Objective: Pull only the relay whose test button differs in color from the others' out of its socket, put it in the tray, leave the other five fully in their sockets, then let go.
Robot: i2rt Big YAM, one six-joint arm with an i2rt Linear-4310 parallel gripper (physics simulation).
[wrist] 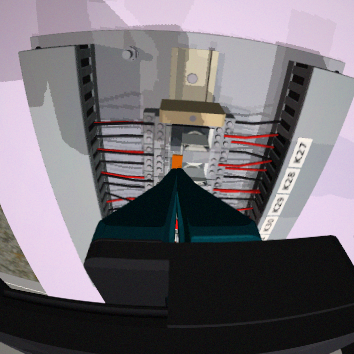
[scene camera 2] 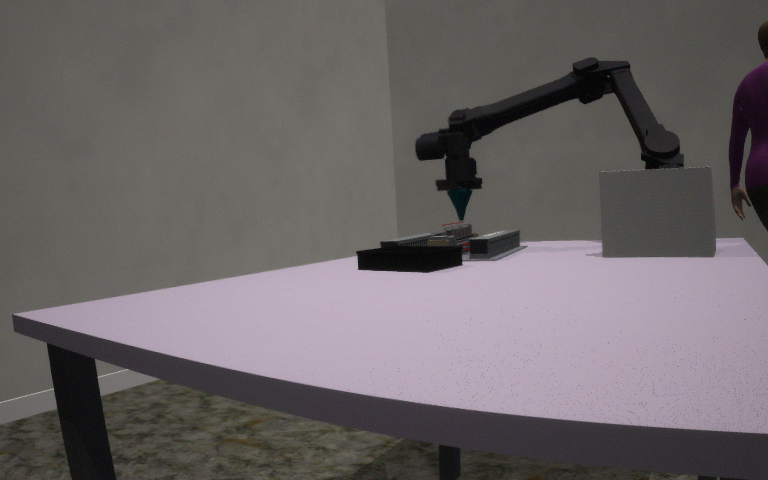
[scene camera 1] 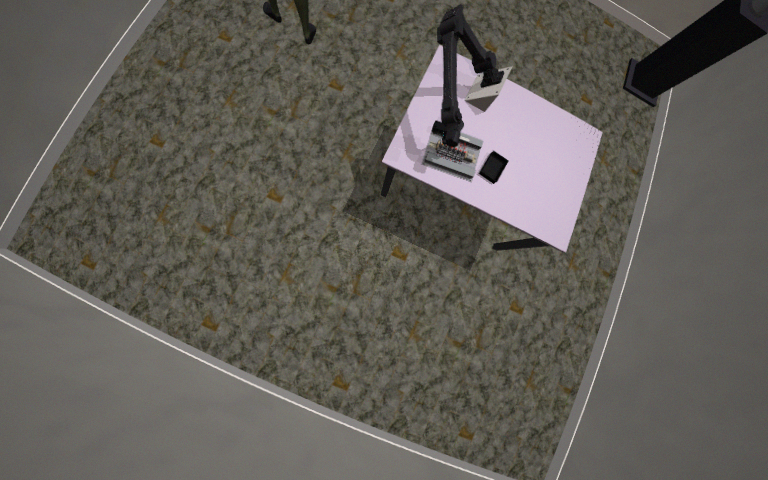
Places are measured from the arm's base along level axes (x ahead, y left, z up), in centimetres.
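Pixels of known places: gripper, fingertip midpoint: (wrist: 176, 176) (scene camera 2: 461, 220) (scene camera 1: 444, 144); arm's base at its link origin: (scene camera 2: 669, 202) (scene camera 1: 492, 80).
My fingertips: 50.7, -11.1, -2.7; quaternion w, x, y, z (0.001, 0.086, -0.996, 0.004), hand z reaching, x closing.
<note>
Ahead of a thing's pixels: the offset from my fingertips to its top centre, as dx, dy, dz. "*": to the spot under its first point. Level surfaces: height alone.
My gripper (scene camera 2: 462, 219) (wrist: 176, 176) is shut and empty, its teal fingertips pointing down just above the relay row @[* -3.4, +10.0, -1.6] (scene camera 2: 457, 229). An orange test button @[+0.1, -0.8, -0.3] (wrist: 177, 161) shows right at the fingertips, on the second relay @[-1.2, +1.8, -0.3] (wrist: 195, 170) from the tan end block. The first relay @[-0.8, -0.9, -0.3] (wrist: 196, 139) has a clear cover; its button's color is not clear. The fingers hide the other relays in the wrist view. The sockets have grey screw terminals @[* +2.3, +0.1, -5.4] (wrist: 148, 135) with red and black wires. The black tray @[-4.4, +33.7, -3.8] (scene camera 1: 493, 167) (scene camera 2: 409, 260) stands beside the panel; no relay is visible in it.
Slotted wire ducts @[+7.9, +8.7, -3.0] (wrist: 50, 115) @[-11.5, +6.5, -3.0] (wrist: 327, 135) flank the relay row, the right one labelled K27 @[* -9.5, -1.9, -3.0] (wrist: 299, 152), K28 and on. The tan end block @[-0.6, -2.7, -3.2] (wrist: 192, 116) closes the row. The arm's base block (scene camera 2: 656, 212) stands on the table @[dz -7.3] (scene camera 1: 538, 169). A person (scene camera 2: 753, 124) stands behind it.
</note>
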